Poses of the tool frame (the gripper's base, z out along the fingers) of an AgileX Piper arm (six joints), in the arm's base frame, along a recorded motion.
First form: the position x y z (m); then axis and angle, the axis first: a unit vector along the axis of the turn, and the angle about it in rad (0 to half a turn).
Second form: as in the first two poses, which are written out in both.
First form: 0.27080 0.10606 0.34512 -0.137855 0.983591 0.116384 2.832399
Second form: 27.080 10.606 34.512 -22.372 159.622 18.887
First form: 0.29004 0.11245 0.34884 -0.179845 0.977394 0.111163 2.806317
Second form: 29.004 11.245 34.884 -28.917 157.155 17.874
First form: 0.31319 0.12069 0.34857 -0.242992 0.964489 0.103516 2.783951
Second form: 31.319 12.069 34.857 -38.759 153.844 16.512
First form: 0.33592 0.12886 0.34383 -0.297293 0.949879 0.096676 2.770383
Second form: 33.592 12.886 34.383 -47.190 150.776 15.346
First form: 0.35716 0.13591 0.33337 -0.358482 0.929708 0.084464 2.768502
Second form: 35.716 13.591 33.337 -56.864 147.473 13.398
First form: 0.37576 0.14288 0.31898 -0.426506 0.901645 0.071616 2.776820
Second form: 37.576 14.288 31.898 -67.857 143.452 11.394
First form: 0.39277 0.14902 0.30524 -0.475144 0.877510 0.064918 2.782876
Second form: 39.277 14.902 30.524 -75.760 139.916 10.351
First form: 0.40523 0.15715 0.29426 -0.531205 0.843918 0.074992 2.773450
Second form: 40.523 15.715 29.426 -84.412 134.104 11.917
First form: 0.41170 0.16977 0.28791 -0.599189 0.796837 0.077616 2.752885
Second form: 41.170 16.977 28.791 -94.509 125.684 12.242
